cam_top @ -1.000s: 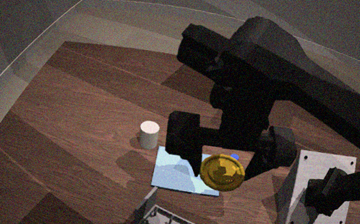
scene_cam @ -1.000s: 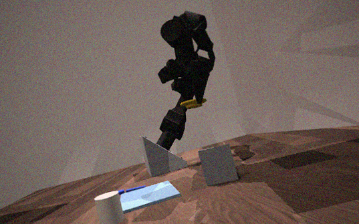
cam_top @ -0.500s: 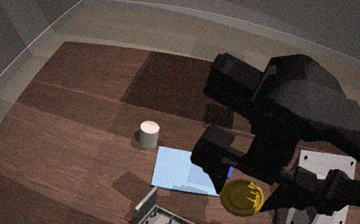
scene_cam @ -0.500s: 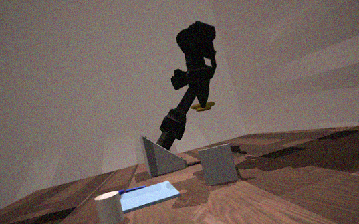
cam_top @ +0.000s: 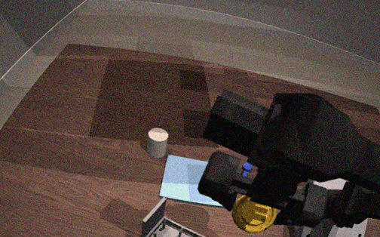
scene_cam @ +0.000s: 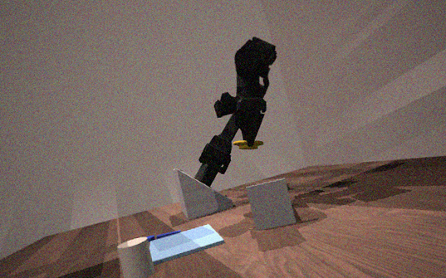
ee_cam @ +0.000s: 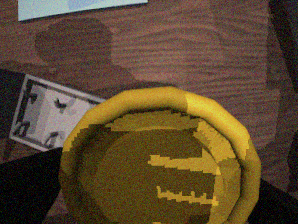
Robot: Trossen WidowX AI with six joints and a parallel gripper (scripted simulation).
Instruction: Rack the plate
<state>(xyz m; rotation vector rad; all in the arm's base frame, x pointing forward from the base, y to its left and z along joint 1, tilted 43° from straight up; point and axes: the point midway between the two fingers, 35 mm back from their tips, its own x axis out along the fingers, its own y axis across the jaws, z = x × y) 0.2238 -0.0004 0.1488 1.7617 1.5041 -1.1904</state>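
Now: gripper tip 9 cm short of the grey dish rack, 2 cm to the left of it and 13 cm above it. From my gripper tip the other things lie so: yellow plate: 1 cm above; beige cylinder: 17 cm ahead, 28 cm to the right, 13 cm below; blue utensil: 4 cm behind, 25 cm to the right, 15 cm below.
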